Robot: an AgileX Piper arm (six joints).
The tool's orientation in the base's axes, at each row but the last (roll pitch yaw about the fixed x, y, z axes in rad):
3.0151, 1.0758, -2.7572
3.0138, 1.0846, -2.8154
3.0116, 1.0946, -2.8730
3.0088, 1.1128, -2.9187
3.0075, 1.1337, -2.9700
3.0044, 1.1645, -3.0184
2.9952, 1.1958, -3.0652
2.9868, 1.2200, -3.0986
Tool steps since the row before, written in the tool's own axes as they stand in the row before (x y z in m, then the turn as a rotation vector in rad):
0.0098, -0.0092, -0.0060, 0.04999, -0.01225, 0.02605
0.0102, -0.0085, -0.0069, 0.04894, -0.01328, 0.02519
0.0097, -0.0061, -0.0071, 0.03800, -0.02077, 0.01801
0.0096, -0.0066, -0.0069, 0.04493, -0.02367, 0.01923
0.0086, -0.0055, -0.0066, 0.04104, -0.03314, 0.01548
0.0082, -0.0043, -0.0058, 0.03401, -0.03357, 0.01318
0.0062, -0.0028, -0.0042, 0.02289, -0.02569, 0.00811
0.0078, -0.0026, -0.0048, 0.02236, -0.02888, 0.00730
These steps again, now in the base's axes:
-0.0045, -0.0125, -0.0063, 0.00365, -0.00809, -0.05700
-0.0064, -0.0120, -0.0063, 0.00387, -0.00921, -0.05573
-0.0078, -0.0094, -0.0058, 0.00566, -0.01738, -0.04319
-0.0077, -0.0094, -0.0060, 0.00466, -0.02039, -0.05011
-0.0077, -0.0078, -0.0053, 0.00579, -0.03023, -0.04555
-0.0073, -0.0060, -0.0055, 0.00661, -0.03087, -0.03822
-0.0055, -0.0038, -0.0044, 0.00441, -0.02397, -0.02561
-0.0066, -0.0036, -0.0058, 0.00445, -0.02724, -0.02501

